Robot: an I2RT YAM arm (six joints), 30 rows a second.
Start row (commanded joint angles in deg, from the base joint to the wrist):
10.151 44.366 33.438 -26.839 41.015 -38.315
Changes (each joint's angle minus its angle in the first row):
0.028 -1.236 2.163 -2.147 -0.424 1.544
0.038 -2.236 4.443 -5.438 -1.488 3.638
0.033 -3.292 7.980 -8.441 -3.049 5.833
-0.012 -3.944 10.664 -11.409 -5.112 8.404
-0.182 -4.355 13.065 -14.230 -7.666 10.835
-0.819 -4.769 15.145 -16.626 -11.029 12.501
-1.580 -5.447 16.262 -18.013 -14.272 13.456
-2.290 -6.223 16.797 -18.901 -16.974 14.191
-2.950 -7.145 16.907 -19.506 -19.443 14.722
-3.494 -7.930 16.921 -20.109 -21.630 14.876
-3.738 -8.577 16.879 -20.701 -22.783 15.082
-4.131 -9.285 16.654 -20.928 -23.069 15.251
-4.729 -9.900 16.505 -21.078 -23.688 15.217
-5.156 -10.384 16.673 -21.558 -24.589 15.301
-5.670 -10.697 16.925 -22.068 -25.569 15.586
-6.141 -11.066 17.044 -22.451 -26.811 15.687
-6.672 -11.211 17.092 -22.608 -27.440 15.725
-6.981 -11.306 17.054 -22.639 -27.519 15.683
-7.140 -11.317 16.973 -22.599 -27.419 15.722
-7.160 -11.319 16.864 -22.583 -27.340 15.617
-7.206 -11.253 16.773 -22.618 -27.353 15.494
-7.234 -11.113 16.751 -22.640 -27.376 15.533
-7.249 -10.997 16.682 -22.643 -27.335 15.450
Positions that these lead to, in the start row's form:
10.179 43.130 35.601 -28.986 40.591 -36.771
10.189 42.130 37.881 -32.277 39.527 -34.677
10.184 41.074 41.418 -35.280 37.966 -32.482
10.139 40.422 44.102 -38.248 35.903 -29.911
9.969 40.011 46.503 -41.069 33.349 -27.480
9.332 39.597 48.583 -43.465 29.986 -25.814
8.571 38.919 49.700 -44.852 26.743 -24.859
7.861 38.143 50.235 -45.740 24.041 -24.124
7.201 37.221 50.345 -46.345 21.572 -23.593
6.657 36.436 50.359 -46.948 19.385 -23.439
6.413 35.789 50.317 -47.540 18.232 -23.233
6.020 35.081 50.092 -47.767 17.946 -23.064
5.422 34.466 49.943 -47.917 17.327 -23.098
4.995 33.982 50.111 -48.397 16.426 -23.014
4.481 33.669 50.363 -48.907 15.446 -22.729
4.010 33.300 50.482 -49.290 14.204 -22.628
3.479 33.155 50.530 -49.447 13.575 -22.590
3.170 33.060 50.492 -49.478 13.496 -22.632
3.011 33.049 50.411 -49.438 13.596 -22.593
2.991 33.047 50.302 -49.422 13.675 -22.698
2.945 33.113 50.211 -49.457 13.662 -22.821
2.917 33.253 50.189 -49.479 13.639 -22.782
2.902 33.369 50.120 -49.482 13.680 -22.865

